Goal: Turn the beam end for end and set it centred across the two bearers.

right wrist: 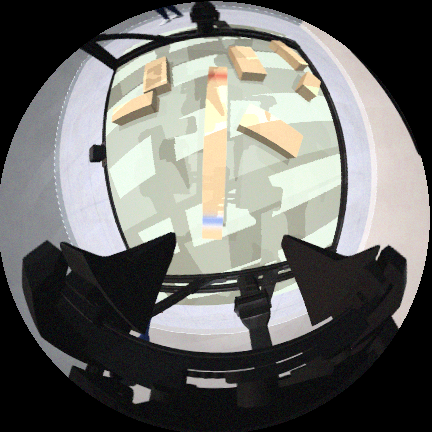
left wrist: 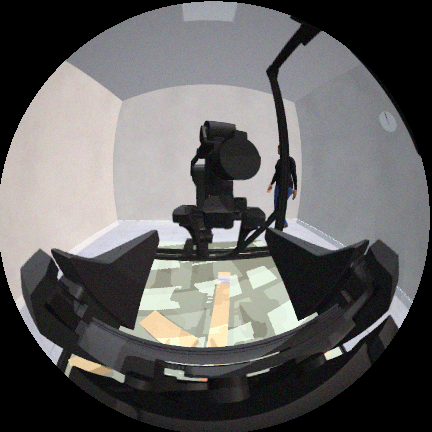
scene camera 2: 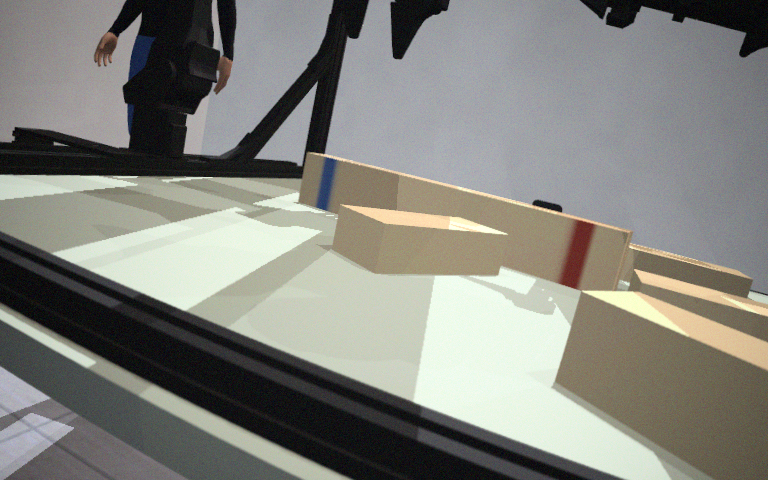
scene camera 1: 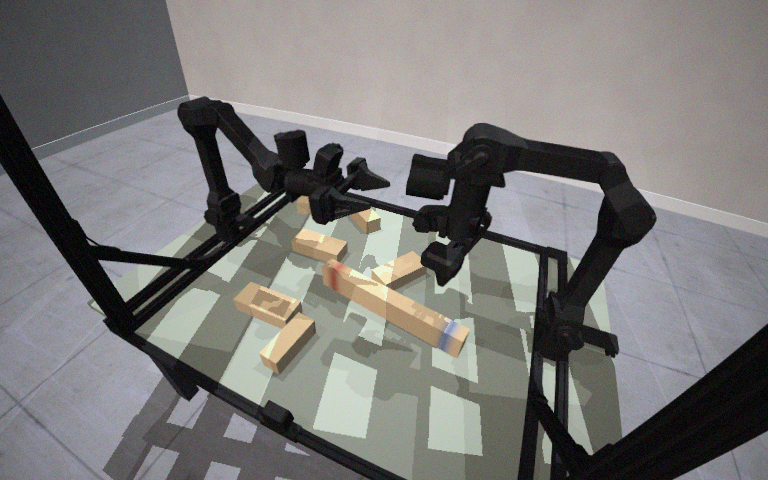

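Seen in the pictures: left gripper, fingertip midpoint: (left wrist: 212,234) (scene camera 1: 380,194); right gripper, fingertip midpoint: (right wrist: 231,239) (left wrist: 217,249) (scene camera 2: 376,49); left arm's base, link origin: (scene camera 1: 228,234); right arm's base, link origin: (right wrist: 247,281) (left wrist: 201,252) (scene camera 2: 154,156) (scene camera 1: 551,348).
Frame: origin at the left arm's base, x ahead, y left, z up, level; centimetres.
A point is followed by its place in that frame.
The long wooden beam (scene camera 1: 390,305) @(x 54.8, y -6.7, z 3.8 cm) (scene camera 2: 481,220) @(x 49.1, y -1.8, z 1.9 cm) (left wrist: 220,310) @(x 57.3, y -5.3, z 4.4 cm) (right wrist: 215,160) @(x 58.2, y -5.1, z 4.4 cm) lies on the table. In scene camera 1 its red-banded end is at upper left and its blue-banded end at lower right. Several shorter wooden blocks lie around it; I cannot tell which are the two bearers. My left gripper (scene camera 1: 380,194) @(x 49.4, y -2.9, z 28.9 cm) is open and empty, raised above the table beyond the red end. My right gripper (scene camera 1: 456,264) @(x 65.7, y -4.9, z 17.5 cm) (scene camera 2: 376,46) @(x 65.7, y -4.9, z 17.5 cm) (right wrist: 231,239) @(x 65.7, y -4.9, z 17.5 cm) is open and empty, above the table on the far side of the beam, not touching it.
One block (scene camera 1: 399,268) @(x 51.7, y 7.3, z 1.9 cm) (scene camera 2: 436,249) @(x 49.7, y 10.8, z 0.2 cm) (right wrist: 270,131) @(x 52.5, y 6.9, z 1.9 cm) lies close beside the beam's far side. Another block (scene camera 1: 320,244) @(x 28.3, y 6.5, z 1.9 cm) is near the red end. Two blocks (scene camera 1: 267,304) @(x 28.8, y -17.4, z 1.9 cm) (scene camera 1: 287,343) @(x 39.3, y -24.3, z 2.5 cm) meet at the left. Two more (scene camera 1: 365,219) @(x 34.8, y 22.0, z 2.8 cm) (scene camera 1: 303,204) @(x 12.6, y 21.4, z 2.0 cm) lie at the back. Black rails edge the table.
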